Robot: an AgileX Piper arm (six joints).
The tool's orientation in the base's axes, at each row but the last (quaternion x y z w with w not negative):
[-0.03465 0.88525 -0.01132 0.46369]
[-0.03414 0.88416 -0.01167 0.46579]
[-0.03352 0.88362 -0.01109 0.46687]
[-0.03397 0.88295 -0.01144 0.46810]
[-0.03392 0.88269 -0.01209 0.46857]
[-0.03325 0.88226 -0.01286 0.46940]
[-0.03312 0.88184 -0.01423 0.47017]
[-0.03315 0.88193 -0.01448 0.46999]
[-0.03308 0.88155 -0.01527 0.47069]
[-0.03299 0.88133 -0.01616 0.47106]
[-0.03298 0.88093 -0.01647 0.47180]
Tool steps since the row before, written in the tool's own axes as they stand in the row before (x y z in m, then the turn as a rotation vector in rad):
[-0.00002 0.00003 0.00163 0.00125 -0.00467 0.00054]
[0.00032 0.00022 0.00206 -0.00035 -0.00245 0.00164]
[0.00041 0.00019 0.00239 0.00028 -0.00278 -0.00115]
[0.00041 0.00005 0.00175 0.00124 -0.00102 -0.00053]
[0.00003 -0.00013 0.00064 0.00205 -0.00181 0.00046]
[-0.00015 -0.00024 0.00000 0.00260 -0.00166 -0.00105]
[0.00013 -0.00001 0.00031 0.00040 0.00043 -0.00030]
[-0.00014 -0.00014 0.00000 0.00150 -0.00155 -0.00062]
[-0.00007 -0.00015 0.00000 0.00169 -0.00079 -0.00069]
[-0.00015 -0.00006 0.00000 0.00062 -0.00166 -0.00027]
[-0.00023 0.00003 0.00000 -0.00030 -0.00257 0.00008]
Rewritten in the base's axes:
[0.00135 0.00005 -0.00091 -0.00003 -0.00474 -0.00109]
[0.00151 0.00022 -0.00144 0.00167 -0.00240 -0.00051]
[0.00173 0.00019 -0.00170 -0.00097 -0.00281 0.00056]
[0.00122 0.00004 -0.00132 -0.00108 -0.00111 -0.00067]
[0.00052 -0.00013 -0.00038 -0.00068 -0.00195 -0.00186]
[0.00009 -0.00023 0.00014 -0.00224 -0.00185 -0.00147]
[0.00019 -0.00002 -0.00028 -0.00049 0.00040 -0.00019]
[0.00008 -0.00013 0.00012 -0.00128 -0.00166 -0.00081]
[0.00005 -0.00014 0.00007 -0.00148 -0.00091 -0.00097]
[0.00009 -0.00005 0.00013 -0.00050 -0.00170 -0.00027]
[0.00013 0.00005 0.00019 0.00034 -0.00254 0.00036]

